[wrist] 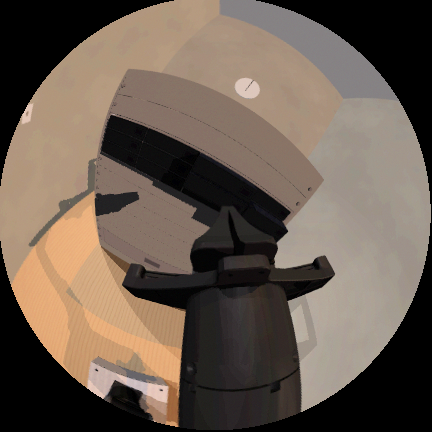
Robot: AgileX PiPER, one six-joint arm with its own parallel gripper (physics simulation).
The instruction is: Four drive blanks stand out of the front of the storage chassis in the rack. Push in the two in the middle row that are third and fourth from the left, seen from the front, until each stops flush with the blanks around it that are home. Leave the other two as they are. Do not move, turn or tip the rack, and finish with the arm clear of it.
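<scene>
The rack (215,117) is a grey-brown cabinet, tilted in the wrist view, left of and above the middle. The black storage chassis (150,144) runs across it as a dark band, with faint lines between its blanks. At its lower right end a dark bluish drive blank (271,222) stands out of the front. Stepped dark shapes show below the band; the other standing blanks are too dark to tell apart. My gripper (226,213) is shut and empty, its tips in front of the right part of the chassis, hiding part of it. Whether they touch is unclear.
Plain panels of the rack lie above and below the chassis. The rack stands on a wood-grain table (55,280). A pale plate (155,392) with a black part is at the bottom left. A round white clock (247,88) is on the wall behind.
</scene>
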